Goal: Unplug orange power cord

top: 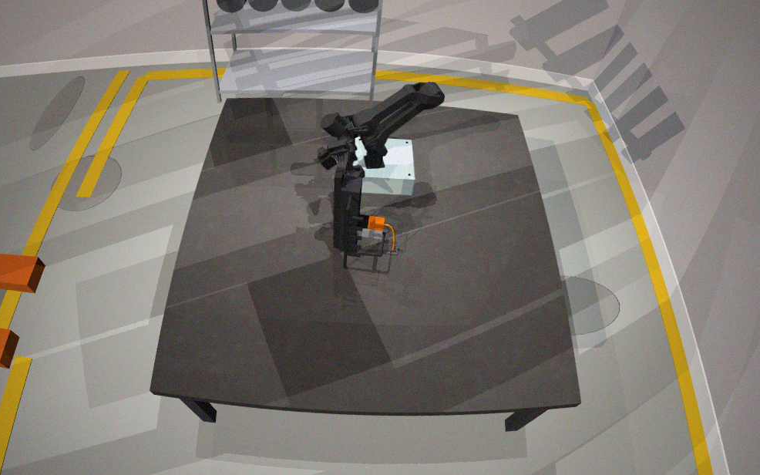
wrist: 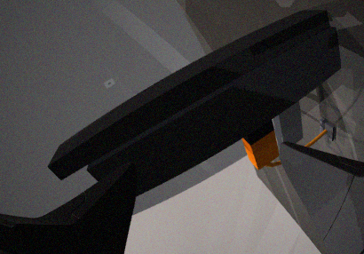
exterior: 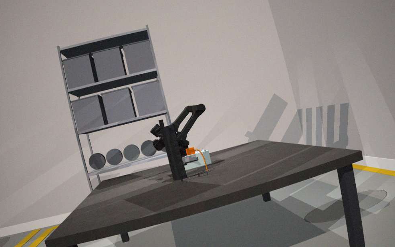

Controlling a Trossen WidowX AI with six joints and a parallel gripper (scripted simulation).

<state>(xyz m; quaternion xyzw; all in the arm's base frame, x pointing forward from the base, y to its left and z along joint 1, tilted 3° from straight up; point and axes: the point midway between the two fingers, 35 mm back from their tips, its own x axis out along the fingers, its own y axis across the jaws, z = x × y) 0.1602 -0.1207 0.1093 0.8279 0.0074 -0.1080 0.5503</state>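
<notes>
Right now my gripper tip is 11 cm short of the orange plug, 6 cm above it and 5 cm to the right of it.
</notes>
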